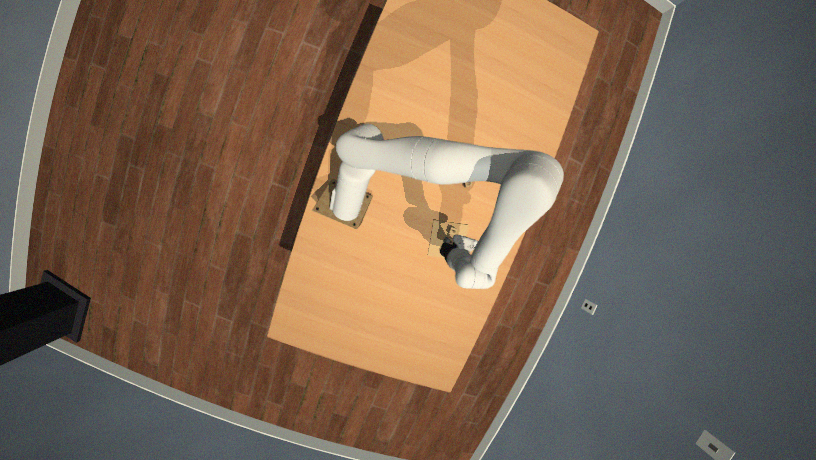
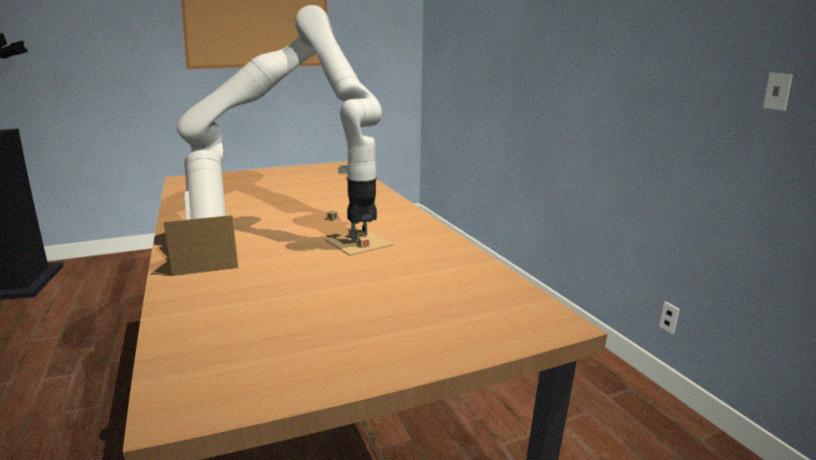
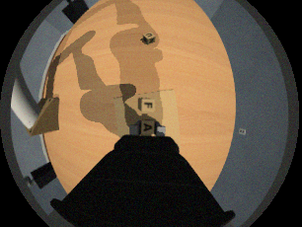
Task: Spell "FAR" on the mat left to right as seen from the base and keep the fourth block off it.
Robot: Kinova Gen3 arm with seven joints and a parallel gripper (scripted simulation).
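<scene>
Right now my hand is 3 cm above the tan mat.
</scene>
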